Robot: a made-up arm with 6 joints. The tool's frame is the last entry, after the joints.
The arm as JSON. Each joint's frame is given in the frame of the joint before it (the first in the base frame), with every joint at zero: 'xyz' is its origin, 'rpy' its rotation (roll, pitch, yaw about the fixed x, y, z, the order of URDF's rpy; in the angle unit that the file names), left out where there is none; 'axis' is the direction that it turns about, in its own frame. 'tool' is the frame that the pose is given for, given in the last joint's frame.
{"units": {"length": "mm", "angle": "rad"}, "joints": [
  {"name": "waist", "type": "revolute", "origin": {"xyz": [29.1, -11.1, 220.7]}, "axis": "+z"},
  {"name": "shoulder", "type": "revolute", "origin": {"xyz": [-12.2, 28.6, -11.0]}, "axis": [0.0, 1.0, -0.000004]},
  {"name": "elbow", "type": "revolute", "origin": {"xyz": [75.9, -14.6, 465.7]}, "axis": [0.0, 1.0, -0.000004]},
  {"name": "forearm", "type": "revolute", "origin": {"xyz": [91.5, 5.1, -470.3]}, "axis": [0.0, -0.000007, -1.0]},
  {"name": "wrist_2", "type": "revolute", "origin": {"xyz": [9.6, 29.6, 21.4]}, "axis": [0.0, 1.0, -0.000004]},
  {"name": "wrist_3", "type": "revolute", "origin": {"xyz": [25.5, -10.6, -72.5]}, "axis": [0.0, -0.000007, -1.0]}
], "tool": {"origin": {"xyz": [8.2, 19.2, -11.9], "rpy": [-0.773, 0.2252, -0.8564]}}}
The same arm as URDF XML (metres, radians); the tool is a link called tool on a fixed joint. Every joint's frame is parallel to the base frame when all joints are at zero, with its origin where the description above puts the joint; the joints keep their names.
<robot name="arm">
  <link name="base"/>
  <link name="link1"/>
  <link name="link2"/>
  <link name="link3"/>
  <link name="link4"/>
  <link name="link5"/>
  <link name="link6"/>
  <link name="tool"/>
  <joint name="waist" type="continuous">
    <parent link="base"/>
    <child link="link1"/>
    <origin xyz="0.0291 -0.0111 0.2207" rpy="0 0 0"/>
    <axis xyz="0 0 1"/>
  </joint>
  <joint name="shoulder" type="continuous">
    <parent link="link1"/>
    <child link="link2"/>
    <origin xyz="-0.0122 0.0286 -0.011" rpy="0 0 0"/>
    <axis xyz="0 1 0"/>
  </joint>
  <joint name="elbow" type="continuous">
    <parent link="link2"/>
    <child link="link3"/>
    <origin xyz="0.0759 -0.0146 0.4657" rpy="0 0 0"/>
    <axis xyz="0 1 0"/>
  </joint>
  <joint name="forearm" type="continuous">
    <parent link="link3"/>
    <child link="link4"/>
    <origin xyz="0.0915 0.0051 -0.4703" rpy="0 0 0"/>
    <axis xyz="0 0 -1"/>
  </joint>
  <joint name="wrist_2" type="continuous">
    <parent link="link4"/>
    <child link="link5"/>
    <origin xyz="0.0096 0.0296 0.0214" rpy="0 0 0"/>
    <axis xyz="0 1 0"/>
  </joint>
  <joint name="wrist_3" type="continuous">
    <parent link="link5"/>
    <child link="link6"/>
    <origin xyz="0.0255 -0.0106 -0.0725" rpy="0 0 0"/>
    <axis xyz="0 0 -1"/>
  </joint>
  <joint name="tool_joint" type="fixed">
    <parent link="link6"/>
    <child link="tool"/>
    <origin xyz="0.0082 0.0192 -0.0119" rpy="-0.773 0.2252 -0.8564"/>
  </joint>
</robot>

